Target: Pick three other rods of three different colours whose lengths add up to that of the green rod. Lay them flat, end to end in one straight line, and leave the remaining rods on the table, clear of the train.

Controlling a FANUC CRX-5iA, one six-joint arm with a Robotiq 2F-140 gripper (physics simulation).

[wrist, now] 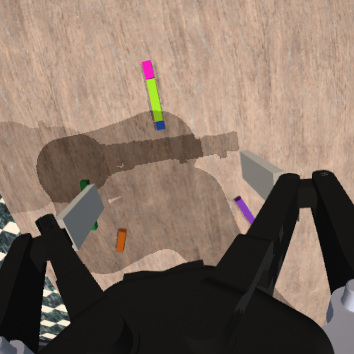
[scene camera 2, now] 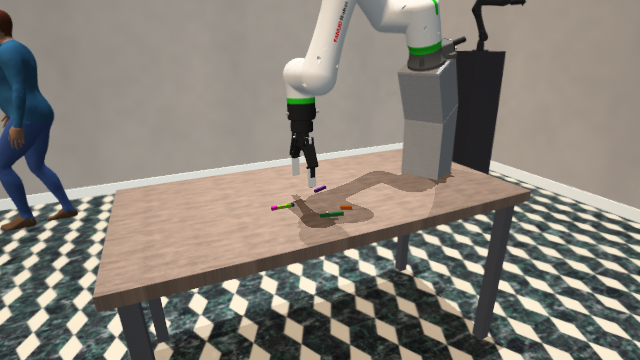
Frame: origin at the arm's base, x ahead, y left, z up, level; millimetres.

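Where they show: gripper, fingertip midpoint: (wrist: 168, 180) (scene camera 2: 303, 180); arm's base, link origin: (scene camera 2: 426, 63).
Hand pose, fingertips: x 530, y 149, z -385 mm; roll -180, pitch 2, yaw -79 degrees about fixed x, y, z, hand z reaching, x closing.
Note:
Things, the pixels of their top centre, and the offset from my fingertips. Level surfaces: height alone.
- magenta rod, top centre: (wrist: 147, 69) (scene camera 2: 274, 206) 76 mm down, 111 mm ahead, 24 mm left
- lime rod, top centre: (wrist: 154, 99) (scene camera 2: 284, 205) 76 mm down, 76 mm ahead, 17 mm left
- short blue rod, top centre: (wrist: 159, 125) (scene camera 2: 292, 203) 76 mm down, 45 mm ahead, 12 mm left
- green rod, top centre: (wrist: 87, 206) (scene camera 2: 331, 213) 76 mm down, 67 mm back, 125 mm left
- orange rod, top centre: (wrist: 120, 241) (scene camera 2: 346, 206) 76 mm down, 130 mm back, 84 mm left
- purple rod, top centre: (wrist: 247, 214) (scene camera 2: 320, 187) 76 mm down, 86 mm back, 111 mm right
- wooden table, surface height: 86 mm down
A magenta rod (scene camera 2: 274, 208) (wrist: 148, 69), a lime rod (scene camera 2: 284, 206) (wrist: 155, 100) and a short blue rod (scene camera 2: 292, 205) (wrist: 160, 125) lie flat, end to end in a nearly straight row, lime in the middle. The green rod (scene camera 2: 331, 214) (wrist: 84, 183) lies apart; a finger partly hides it in the wrist view. An orange rod (scene camera 2: 346, 207) (wrist: 121, 240) lies near it. A purple rod (scene camera 2: 320, 188) (wrist: 245, 210) lies apart, partly hidden by the right finger in the wrist view. My gripper (scene camera 2: 304, 180) (wrist: 168, 180) is wide open and empty, above the table.
The wooden table (scene camera 2: 190, 230) (wrist: 280, 65) carries the rods and the arm's grey pedestal (scene camera 2: 427, 125) at its back right. The arm's shadow falls across the rods' area. A person (scene camera 2: 22, 100) stands beyond the table at the left. A dark stand (scene camera 2: 482, 110) is behind the pedestal.

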